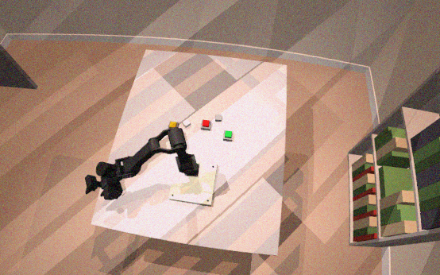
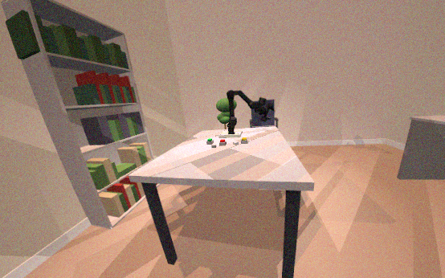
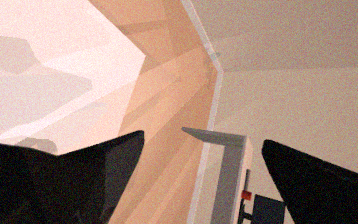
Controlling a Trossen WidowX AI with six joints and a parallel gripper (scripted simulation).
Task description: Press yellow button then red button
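Right now the yellow button is 43 cm ahead of my gripper tip, 28 cm to the right of it and 11 cm below it. Round my gripper tip: green button 41 cm ahead, 57 cm to the right, 11 cm below; red button 46 cm ahead, 45 cm to the right, 11 cm below; small grey block 51 cm ahead, 51 cm to the right, 14 cm below.
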